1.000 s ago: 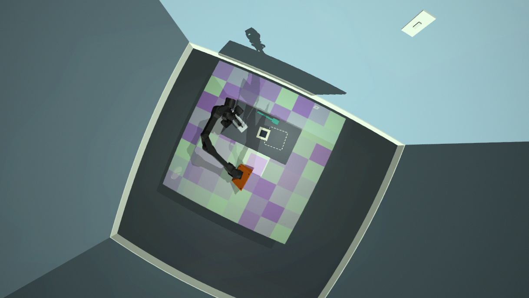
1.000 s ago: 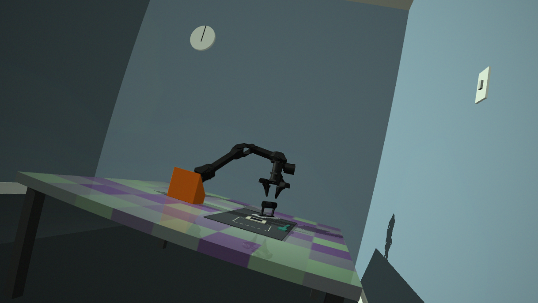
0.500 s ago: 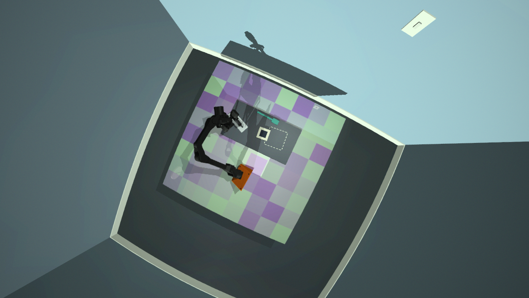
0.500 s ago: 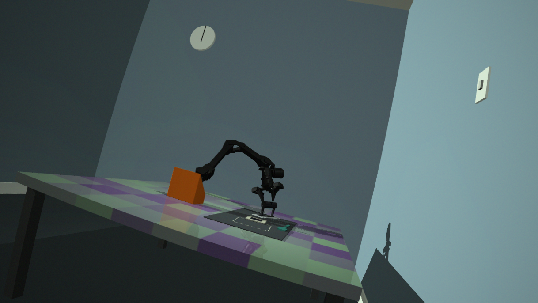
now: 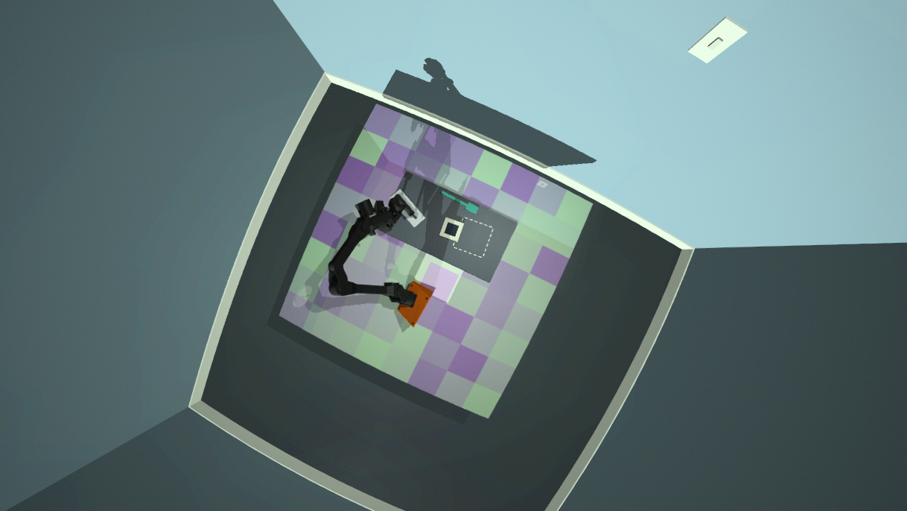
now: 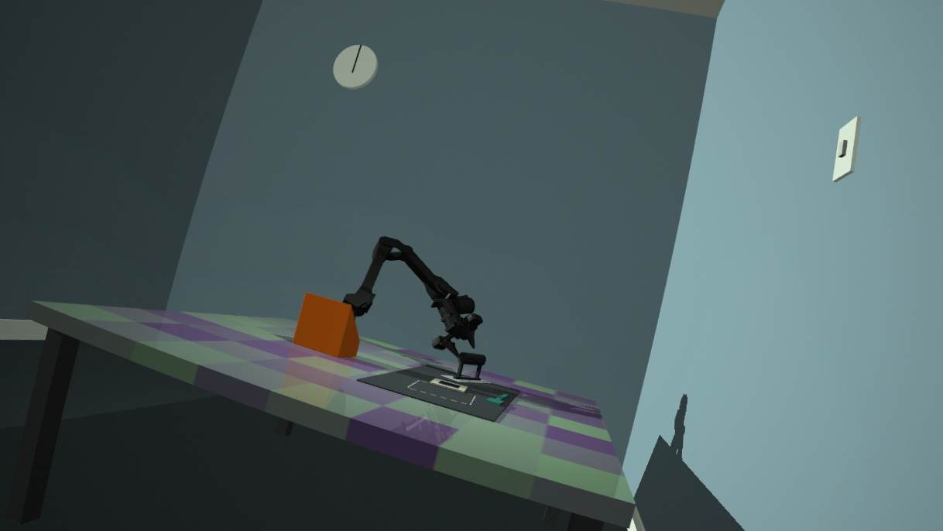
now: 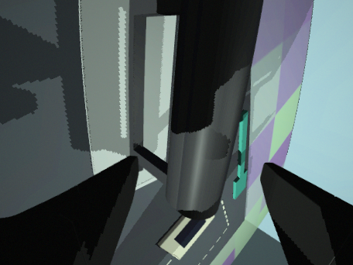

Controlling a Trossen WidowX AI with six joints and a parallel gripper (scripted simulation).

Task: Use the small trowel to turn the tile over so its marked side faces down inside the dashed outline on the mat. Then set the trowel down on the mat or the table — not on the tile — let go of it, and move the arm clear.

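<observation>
Now: the trowel 50 mm below my gripper tip, 10 mm to the right of it and 10 mm ahead of it. From my gripper tip the other things lie so: cream tile 250 mm to the right, 80 mm below, 10 mm behind; then teal tool 260 mm to the right, 140 mm ahead, 80 mm below.
</observation>
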